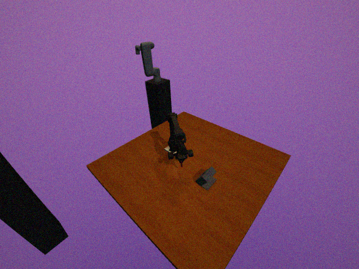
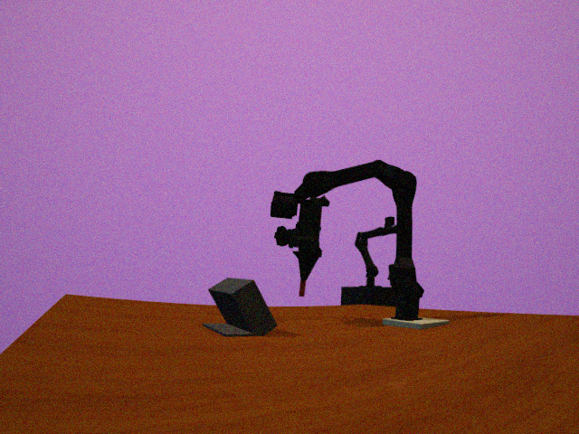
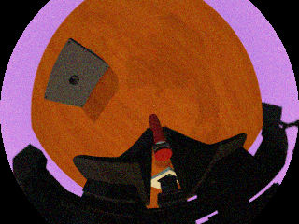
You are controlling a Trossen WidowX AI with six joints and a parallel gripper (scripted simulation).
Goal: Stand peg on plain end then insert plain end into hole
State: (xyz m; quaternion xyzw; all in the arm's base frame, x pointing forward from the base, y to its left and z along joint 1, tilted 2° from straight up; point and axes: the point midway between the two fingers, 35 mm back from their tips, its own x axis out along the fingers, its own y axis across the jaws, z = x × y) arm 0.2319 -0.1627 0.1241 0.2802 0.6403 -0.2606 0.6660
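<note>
Right now my gripper tip is 20 cm short of the sloped grey panel, 6 cm above it and 5 cm to the right of it. The rest, counted from my gripper tip: red peg (2 cm above).
</note>
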